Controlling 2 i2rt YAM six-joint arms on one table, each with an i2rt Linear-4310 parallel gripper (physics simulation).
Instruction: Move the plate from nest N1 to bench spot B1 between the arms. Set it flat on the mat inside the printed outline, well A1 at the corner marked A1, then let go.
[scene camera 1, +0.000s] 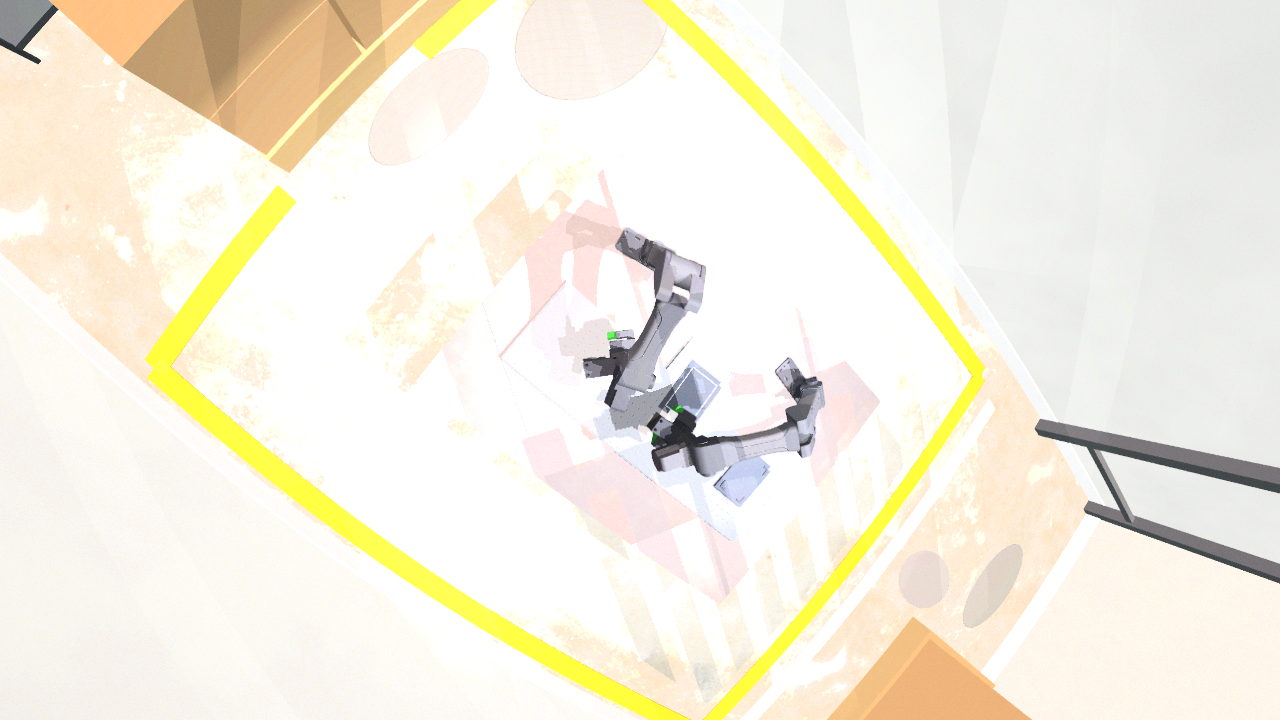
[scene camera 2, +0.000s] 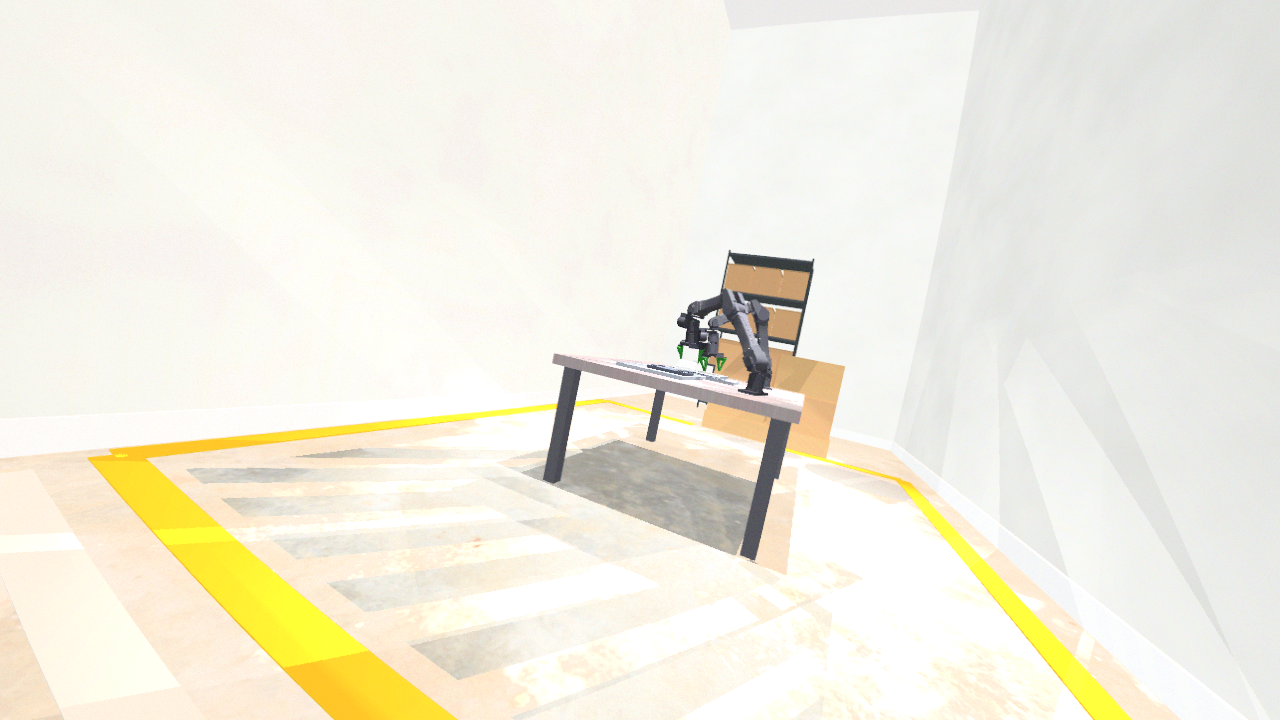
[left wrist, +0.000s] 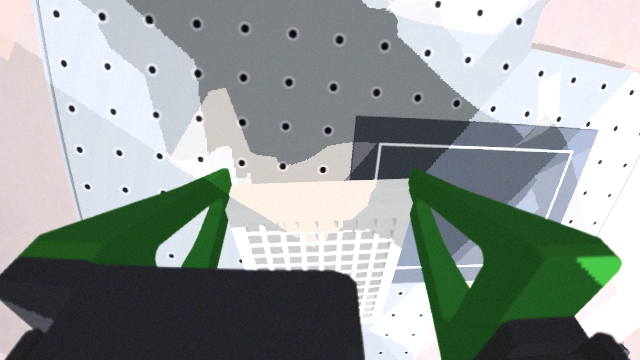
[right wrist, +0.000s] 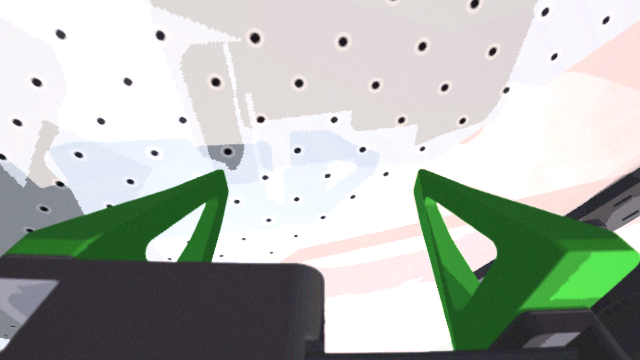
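Pixels of known places: left gripper, fingertip midpoint: (scene camera 2: 689, 362) (left wrist: 319, 180); right gripper, fingertip midpoint: (scene camera 2: 711, 371) (right wrist: 320, 180); left arm's base, origin of the base link: (scene camera 1: 797, 386) (scene camera 2: 753, 393); right arm's base, origin of the base link: (scene camera 1: 649, 255) (scene camera 2: 763, 387).
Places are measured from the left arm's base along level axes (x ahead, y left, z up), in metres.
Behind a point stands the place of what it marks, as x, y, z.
Observation:
My left gripper (left wrist: 319, 180) {0.403, -0.246, 0.059} (scene camera 1: 667, 427) {0.403, -0.246, 0.059} is shut on the white well plate (left wrist: 318, 243) {0.395, -0.215, 0.063}, gripping it by its two sides. The plate's grid of wells shows between the green fingers, and it hangs above the perforated board (left wrist: 111, 111) {0.523, -0.241, 0.013}. The dark grey mat (left wrist: 402, 129) {0.355, -0.272, 0.015} (scene camera 1: 696, 386) {0.260, -0.240, 0.015} with a white printed outline (left wrist: 469, 148) {0.308, -0.272, 0.015} lies just ahead and to the right of the plate. The plate's near end overlaps the mat's left edge in the left wrist view. My right gripper (right wrist: 320, 180) {0.368, -0.469, 0.030} (scene camera 1: 606, 350) {0.368, -0.469, 0.030} is open and empty over the board (right wrist: 133, 80) {0.449, -0.431, 0.013}. In scene camera 1 the plate is hidden under the arms.
A second grey square pad (scene camera 1: 743, 482) {0.336, 0.100, 0.024} lies on the table below the left arm in scene camera 1. The table (scene camera 2: 626, 369) {0.375, 0.333, 0.000} stands inside a yellow floor line (scene camera 1: 223, 420). A shelf rack (scene camera 2: 810, 295) and cardboard boxes (scene camera 2: 819, 393) stand behind it.

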